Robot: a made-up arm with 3 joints. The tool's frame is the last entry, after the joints. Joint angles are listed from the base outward. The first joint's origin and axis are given. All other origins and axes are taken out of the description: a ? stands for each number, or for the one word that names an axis. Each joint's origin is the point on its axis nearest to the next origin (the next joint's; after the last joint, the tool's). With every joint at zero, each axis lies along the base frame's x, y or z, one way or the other. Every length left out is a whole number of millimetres.
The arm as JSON. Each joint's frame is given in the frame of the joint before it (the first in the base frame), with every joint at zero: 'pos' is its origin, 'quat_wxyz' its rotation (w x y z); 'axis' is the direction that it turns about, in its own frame. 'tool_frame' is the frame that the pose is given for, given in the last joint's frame.
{
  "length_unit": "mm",
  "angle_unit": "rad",
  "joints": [
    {
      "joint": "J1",
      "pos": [
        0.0,
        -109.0,
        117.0
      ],
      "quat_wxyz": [
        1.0,
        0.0,
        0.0,
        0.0
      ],
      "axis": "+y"
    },
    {
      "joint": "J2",
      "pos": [
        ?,
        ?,
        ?
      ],
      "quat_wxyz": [
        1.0,
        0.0,
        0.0,
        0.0
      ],
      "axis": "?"
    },
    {
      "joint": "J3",
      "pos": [
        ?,
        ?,
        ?
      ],
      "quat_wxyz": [
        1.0,
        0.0,
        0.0,
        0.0
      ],
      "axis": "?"
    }
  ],
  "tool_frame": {
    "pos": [
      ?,
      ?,
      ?
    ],
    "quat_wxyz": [
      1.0,
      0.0,
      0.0,
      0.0
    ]
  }
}
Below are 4 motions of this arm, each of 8 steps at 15 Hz.
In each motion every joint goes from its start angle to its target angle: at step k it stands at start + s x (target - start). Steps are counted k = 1, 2, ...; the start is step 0. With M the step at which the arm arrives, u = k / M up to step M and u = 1 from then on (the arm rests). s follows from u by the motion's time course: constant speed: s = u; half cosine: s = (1 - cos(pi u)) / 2; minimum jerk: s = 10 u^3 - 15 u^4 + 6 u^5.
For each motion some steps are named. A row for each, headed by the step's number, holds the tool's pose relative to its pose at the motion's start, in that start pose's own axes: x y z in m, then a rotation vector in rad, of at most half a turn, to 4 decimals.
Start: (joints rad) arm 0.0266 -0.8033 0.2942
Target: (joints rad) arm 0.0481 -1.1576 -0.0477
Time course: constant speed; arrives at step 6
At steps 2, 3, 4, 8:
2: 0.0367 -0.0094 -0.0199 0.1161 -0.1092 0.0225
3: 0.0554 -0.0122 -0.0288 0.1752 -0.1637 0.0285
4: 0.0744 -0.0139 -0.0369 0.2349 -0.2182 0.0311
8: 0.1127 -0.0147 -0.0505 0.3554 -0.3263 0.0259

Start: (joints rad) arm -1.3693 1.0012 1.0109
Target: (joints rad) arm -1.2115 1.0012 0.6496
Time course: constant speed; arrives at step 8
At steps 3, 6, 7, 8:
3: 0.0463 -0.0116 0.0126 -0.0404 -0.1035 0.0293
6: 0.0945 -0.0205 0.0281 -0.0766 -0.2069 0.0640
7: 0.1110 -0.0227 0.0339 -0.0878 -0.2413 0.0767
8: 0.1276 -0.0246 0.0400 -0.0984 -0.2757 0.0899

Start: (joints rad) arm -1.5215 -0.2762 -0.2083
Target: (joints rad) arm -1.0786 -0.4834 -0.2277
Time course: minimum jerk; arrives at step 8
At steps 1, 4, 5, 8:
1: 0.0018 -0.0001 -0.0006 0.0029 0.0065 -0.0026
4: 0.0528 -0.0053 -0.0238 0.0857 0.2001 -0.0916
5: 0.0738 -0.0084 -0.0380 0.1218 0.2877 -0.1398
8: 0.0967 -0.0129 -0.0579 0.1633 0.3928 -0.2045

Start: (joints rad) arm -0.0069 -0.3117 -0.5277
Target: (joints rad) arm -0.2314 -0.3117 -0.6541
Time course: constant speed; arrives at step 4
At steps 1, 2, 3, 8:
1: -0.0010 0.0015 0.0075 0.0089 -0.0850 0.0147
2: -0.0021 0.0030 0.0157 0.0183 -0.1700 0.0292
3: -0.0036 0.0047 0.0246 0.0281 -0.2550 0.0434
8: -0.0055 0.0063 0.0343 0.0385 -0.3400 0.0573

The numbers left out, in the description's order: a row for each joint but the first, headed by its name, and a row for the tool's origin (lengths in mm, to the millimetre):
J2: xyz 45.0 0.0 230.0, axis -x
J3: xyz 0.0 -77.0 343.0, axis +y
tool: xyz -118.0 0.0 -279.0

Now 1 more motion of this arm.
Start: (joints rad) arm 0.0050 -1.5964 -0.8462
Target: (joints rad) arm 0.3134 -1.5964 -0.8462
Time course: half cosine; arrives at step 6
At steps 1, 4, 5, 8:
1: 0.0021 -0.0037 -0.0022 -0.0155 -0.0005 -0.0137
4: 0.0207 -0.0443 -0.0217 -0.1731 -0.0059 -0.1533
5: 0.0247 -0.0561 -0.0258 -0.2154 -0.0074 -0.1907
8: 0.0261 -0.0604 -0.0271 -0.2308 -0.0079 -0.2044

